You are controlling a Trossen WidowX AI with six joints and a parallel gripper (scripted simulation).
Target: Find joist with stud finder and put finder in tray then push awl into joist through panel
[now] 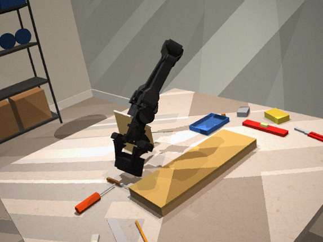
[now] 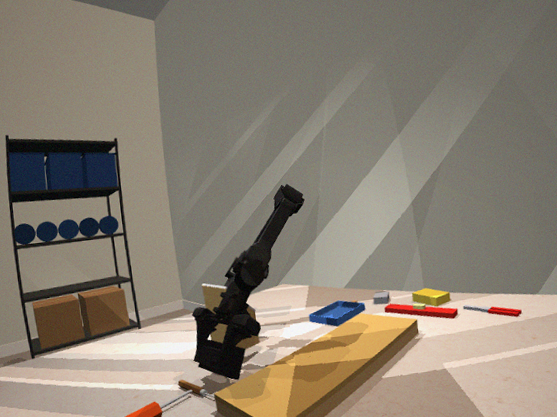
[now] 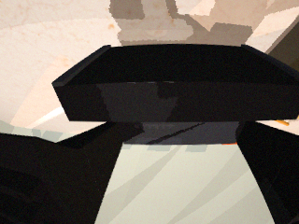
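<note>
Now: the stud finder 1 cm ahead of my gripper tip, 1 cm to the left of it and 1 cm below it. From my gripper tip the other things lie so: pencil: 33 cm ahead, 11 cm to the right, 7 cm below; ruler: 32 cm ahead, 18 cm to the right, 8 cm below; awl: 2 cm ahead, 4 cm to the right, 7 cm below.
</note>
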